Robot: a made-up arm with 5 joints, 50 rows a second.
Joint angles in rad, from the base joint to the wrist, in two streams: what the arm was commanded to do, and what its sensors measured. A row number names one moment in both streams.
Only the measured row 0 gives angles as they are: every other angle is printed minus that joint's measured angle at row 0.
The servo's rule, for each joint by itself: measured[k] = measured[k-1] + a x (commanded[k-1-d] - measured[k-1]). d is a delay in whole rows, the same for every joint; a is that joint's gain. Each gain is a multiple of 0.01, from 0.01 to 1. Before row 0 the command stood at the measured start. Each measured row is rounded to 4 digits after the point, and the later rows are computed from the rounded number. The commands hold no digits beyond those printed.
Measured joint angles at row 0:
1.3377 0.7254 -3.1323 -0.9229 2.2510
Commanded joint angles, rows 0 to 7:
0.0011 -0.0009 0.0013 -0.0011 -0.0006
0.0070 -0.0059 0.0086 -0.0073 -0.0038
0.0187 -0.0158 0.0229 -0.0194 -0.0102
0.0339 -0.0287 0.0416 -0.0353 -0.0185
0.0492 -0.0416 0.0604 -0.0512 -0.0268
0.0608 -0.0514 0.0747 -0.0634 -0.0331
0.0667 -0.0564 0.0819 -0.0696 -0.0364
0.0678 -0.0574 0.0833 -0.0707 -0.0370
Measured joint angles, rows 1 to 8:
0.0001 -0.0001 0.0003 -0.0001 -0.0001
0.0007 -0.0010 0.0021 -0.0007 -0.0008
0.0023 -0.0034 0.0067 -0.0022 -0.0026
0.0051 -0.0074 0.0144 -0.0048 -0.0056
0.0091 -0.0129 0.0245 -0.0085 -0.0096
0.0138 -0.0191 0.0355 -0.0129 -0.0141
0.0186 -0.0251 0.0457 -0.0174 -0.0183
0.0230 -0.0303 0.0540 -0.0217 -0.0219
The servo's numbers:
d 0
a 0.09 0.16 0.22 0.08 0.19

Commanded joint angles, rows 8 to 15:
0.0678 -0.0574 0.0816 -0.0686 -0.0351
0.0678 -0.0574 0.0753 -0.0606 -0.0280
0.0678 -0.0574 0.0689 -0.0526 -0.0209
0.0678 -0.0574 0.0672 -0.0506 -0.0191
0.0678 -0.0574 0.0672 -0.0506 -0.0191
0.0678 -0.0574 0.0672 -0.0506 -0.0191
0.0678 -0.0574 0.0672 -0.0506 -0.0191
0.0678 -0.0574 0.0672 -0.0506 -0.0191
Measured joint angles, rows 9 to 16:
0.0270 -0.0346 0.0601 -0.0255 -0.0244
0.0307 -0.0382 0.0634 -0.0283 -0.0251
0.0340 -0.0413 0.0646 -0.0302 -0.0243
0.0370 -0.0439 0.0652 -0.0318 -0.0233
0.0398 -0.0461 0.0656 -0.0333 -0.0225
0.0423 -0.0479 0.0660 -0.0347 -0.0219
0.0446 -0.0494 0.0663 -0.0360 -0.0214
0.0467 -0.0507 0.0665 -0.0372 -0.0210

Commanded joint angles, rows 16 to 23:
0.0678 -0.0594 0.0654 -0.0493 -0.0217
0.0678 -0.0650 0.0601 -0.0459 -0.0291
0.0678 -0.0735 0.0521 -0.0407 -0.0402
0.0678 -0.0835 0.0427 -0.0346 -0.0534
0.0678 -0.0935 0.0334 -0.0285 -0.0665
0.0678 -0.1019 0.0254 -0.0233 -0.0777
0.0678 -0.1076 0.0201 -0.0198 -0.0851
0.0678 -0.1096 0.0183 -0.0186 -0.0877
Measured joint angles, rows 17 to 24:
0.0486 -0.0521 0.0663 -0.0382 -0.0211
0.0503 -0.0542 0.0649 -0.0388 -0.0226
0.0519 -0.0573 0.0621 -0.0390 -0.0259
0.0533 -0.0615 0.0578 -0.0386 -0.0311
0.0546 -0.0666 0.0524 -0.0378 -0.0378
0.0558 -0.0722 0.0465 -0.0366 -0.0454
0.0569 -0.0779 0.0407 -0.0353 -0.0529
0.0579 -0.0830 0.0358 -0.0340 -0.0595

